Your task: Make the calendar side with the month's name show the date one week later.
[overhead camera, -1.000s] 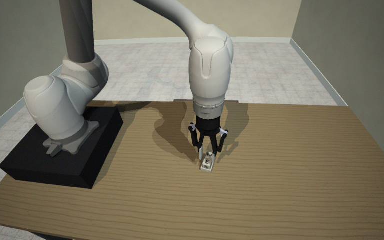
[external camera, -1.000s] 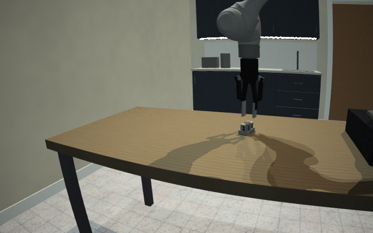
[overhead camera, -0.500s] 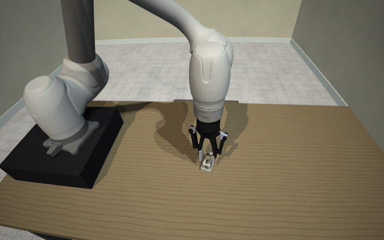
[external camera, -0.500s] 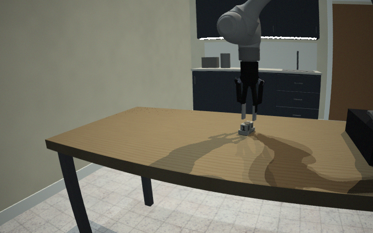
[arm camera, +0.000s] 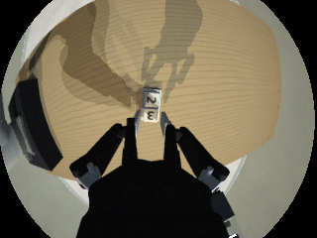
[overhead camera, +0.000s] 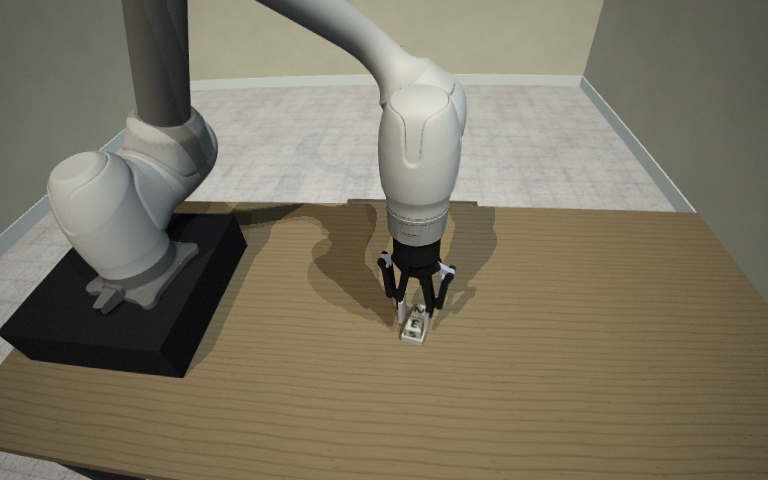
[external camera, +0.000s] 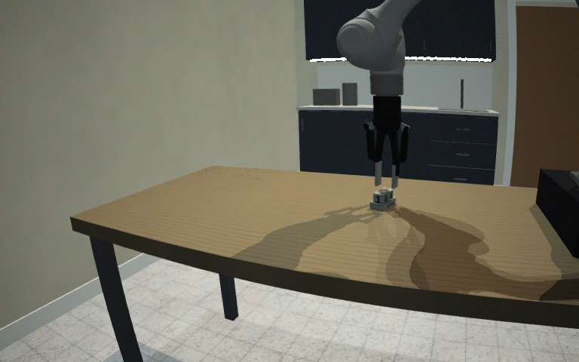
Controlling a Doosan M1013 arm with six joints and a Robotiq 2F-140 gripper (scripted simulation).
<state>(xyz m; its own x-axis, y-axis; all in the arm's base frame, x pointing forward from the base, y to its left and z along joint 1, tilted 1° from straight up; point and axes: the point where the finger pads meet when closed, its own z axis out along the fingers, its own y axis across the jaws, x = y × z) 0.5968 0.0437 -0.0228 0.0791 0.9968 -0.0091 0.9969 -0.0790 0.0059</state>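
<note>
Now: hand 2 cm to the right of the white tray and 7 cm above it.
</note>
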